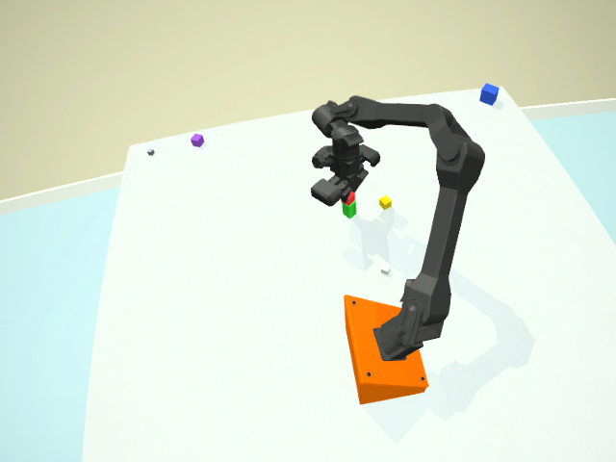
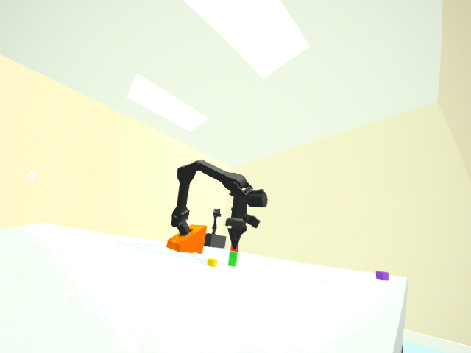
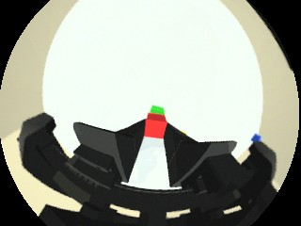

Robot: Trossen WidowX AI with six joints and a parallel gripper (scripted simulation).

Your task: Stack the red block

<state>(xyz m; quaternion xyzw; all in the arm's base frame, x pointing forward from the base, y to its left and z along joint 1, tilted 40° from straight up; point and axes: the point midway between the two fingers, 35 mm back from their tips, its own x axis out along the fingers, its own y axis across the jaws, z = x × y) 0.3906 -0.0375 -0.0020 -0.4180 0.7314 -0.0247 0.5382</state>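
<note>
Right now my gripper tip is right at the red block. From my gripper tip the other things lie so: small white block 190 mm behind, 50 mm below, 40 mm to the right; purple block 420 mm ahead, 370 mm to the left, 40 mm below; yellow block 100 mm to the right, 50 mm below.
</note>
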